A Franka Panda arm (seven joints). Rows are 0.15 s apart.
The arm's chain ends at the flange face. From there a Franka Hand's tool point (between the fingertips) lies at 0.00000 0.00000 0.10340 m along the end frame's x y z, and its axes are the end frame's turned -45 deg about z.
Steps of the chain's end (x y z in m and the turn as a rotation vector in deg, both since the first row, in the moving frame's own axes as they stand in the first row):
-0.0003, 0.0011, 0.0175, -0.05, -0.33, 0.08
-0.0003, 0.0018, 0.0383, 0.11, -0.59, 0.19
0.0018, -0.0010, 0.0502, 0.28, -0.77, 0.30
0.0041, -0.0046, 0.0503, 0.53, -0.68, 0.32
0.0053, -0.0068, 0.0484, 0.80, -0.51, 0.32
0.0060, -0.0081, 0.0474, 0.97, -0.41, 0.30
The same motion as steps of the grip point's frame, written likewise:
-0.0015, 0.0002, 0.0175, 0.20, -0.27, 0.08
-0.0021, 0.0002, 0.0383, 0.49, -0.34, 0.19
0.0014, -0.0008, 0.0502, 0.74, -0.35, 0.30
0.0060, -0.0019, 0.0503, 0.86, -0.11, 0.32
0.0089, -0.0027, 0.0484, 0.93, 0.21, 0.32
0.0107, -0.0032, 0.0474, 0.98, 0.40, 0.30

